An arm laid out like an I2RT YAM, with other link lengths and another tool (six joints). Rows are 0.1 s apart.
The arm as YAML. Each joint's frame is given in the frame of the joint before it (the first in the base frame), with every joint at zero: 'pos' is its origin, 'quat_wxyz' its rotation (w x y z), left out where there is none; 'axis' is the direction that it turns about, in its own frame. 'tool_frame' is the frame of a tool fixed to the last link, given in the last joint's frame.
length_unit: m
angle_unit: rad
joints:
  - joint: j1
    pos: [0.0, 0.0, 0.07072]
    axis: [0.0, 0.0, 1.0]
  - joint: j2
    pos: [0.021, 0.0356, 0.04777]
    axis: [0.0, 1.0, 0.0]
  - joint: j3
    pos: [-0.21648, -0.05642, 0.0]
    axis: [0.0, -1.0, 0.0]
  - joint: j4
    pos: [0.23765, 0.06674, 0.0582]
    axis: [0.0, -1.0, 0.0]
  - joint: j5
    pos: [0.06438, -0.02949, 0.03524]
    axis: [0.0, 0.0, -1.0]
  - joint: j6
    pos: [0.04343, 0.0, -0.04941]
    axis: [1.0, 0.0, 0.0]
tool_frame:
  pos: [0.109, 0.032, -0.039]
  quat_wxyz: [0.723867, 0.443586, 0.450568, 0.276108]
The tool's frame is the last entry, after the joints.
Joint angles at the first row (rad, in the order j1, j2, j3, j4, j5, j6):
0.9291, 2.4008, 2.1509, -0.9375, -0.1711, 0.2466
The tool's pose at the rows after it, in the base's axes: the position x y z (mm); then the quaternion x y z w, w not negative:
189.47 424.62 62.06 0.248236 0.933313 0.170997 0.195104
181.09 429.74 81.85 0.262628 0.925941 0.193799 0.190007
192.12 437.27 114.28 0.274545 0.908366 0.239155 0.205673
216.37 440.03 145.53 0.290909 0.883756 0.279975 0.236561
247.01 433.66 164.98 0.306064 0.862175 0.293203 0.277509
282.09 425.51 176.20 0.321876 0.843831 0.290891 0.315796
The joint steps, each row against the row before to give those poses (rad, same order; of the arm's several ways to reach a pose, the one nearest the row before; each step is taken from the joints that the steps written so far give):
0.0271, -0.0740, -0.1037, 0.0485, -0.0400, 0.0729
0.0148, -0.0702, -0.0489, 0.0320, -0.0134, 0.0454
-0.0106, -0.0542, 0.0203, 0.0309, 0.0008, 0.0107
-0.0310, -0.0328, 0.0469, 0.0283, 0.0232, -0.0039
-0.0419, 0.0023, 0.0721, -0.0088, 0.0496, -0.0236
-0.0481, 0.0568, 0.1319, -0.0420, 0.0500, -0.0271

